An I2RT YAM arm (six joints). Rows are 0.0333 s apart.
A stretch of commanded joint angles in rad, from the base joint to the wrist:
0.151, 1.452, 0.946, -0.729, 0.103, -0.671
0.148, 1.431, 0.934, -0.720, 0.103, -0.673
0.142, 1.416, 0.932, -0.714, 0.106, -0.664
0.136, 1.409, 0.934, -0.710, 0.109, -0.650
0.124, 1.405, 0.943, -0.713, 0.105, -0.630
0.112, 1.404, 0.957, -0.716, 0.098, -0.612
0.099, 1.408, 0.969, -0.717, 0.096, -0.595
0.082, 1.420, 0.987, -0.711, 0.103, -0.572
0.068, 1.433, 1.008, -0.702, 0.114, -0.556
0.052, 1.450, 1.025, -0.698, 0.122, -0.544
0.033, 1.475, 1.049, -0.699, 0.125, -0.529
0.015, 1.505, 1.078, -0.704, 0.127, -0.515
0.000, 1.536, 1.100, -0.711, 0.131, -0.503
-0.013, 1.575, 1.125, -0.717, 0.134, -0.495
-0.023, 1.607, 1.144, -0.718, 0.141, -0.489
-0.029, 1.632, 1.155, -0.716, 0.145, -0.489
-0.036, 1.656, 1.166, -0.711, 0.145, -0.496
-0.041, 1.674, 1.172, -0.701, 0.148, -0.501
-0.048, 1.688, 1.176, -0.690, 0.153, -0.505
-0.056, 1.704, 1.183, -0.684, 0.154, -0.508
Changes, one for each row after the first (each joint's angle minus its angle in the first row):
-0.003, -0.021, -0.012, 0.009, 0.000, -0.002
-0.009, -0.036, -0.014, 0.015, 0.003, 0.007
-0.015, -0.043, -0.012, 0.019, 0.006, 0.021
-0.027, -0.047, -0.003, 0.016, 0.002, 0.041
-0.039, -0.048, 0.011, 0.013, -0.005, 0.059
-0.052, -0.044, 0.023, 0.012, -0.007, 0.076
-0.069, -0.032, 0.041, 0.018, 0.000, 0.099
-0.083, -0.019, 0.062, 0.027, 0.011, 0.115
-0.099, -0.002, 0.079, 0.031, 0.019, 0.127
-0.118, 0.023, 0.103, 0.030, 0.022, 0.142
-0.136, 0.053, 0.132, 0.025, 0.024, 0.156
-0.151, 0.084, 0.154, 0.018, 0.028, 0.168
-0.164, 0.123, 0.179, 0.012, 0.031, 0.176
-0.174, 0.155, 0.198, 0.011, 0.038, 0.182
-0.180, 0.180, 0.209, 0.013, 0.042, 0.182
-0.187, 0.204, 0.220, 0.018, 0.042, 0.175
-0.192, 0.222, 0.226, 0.028, 0.045, 0.170
-0.199, 0.236, 0.230, 0.039, 0.050, 0.166
-0.207, 0.252, 0.237, 0.045, 0.051, 0.163

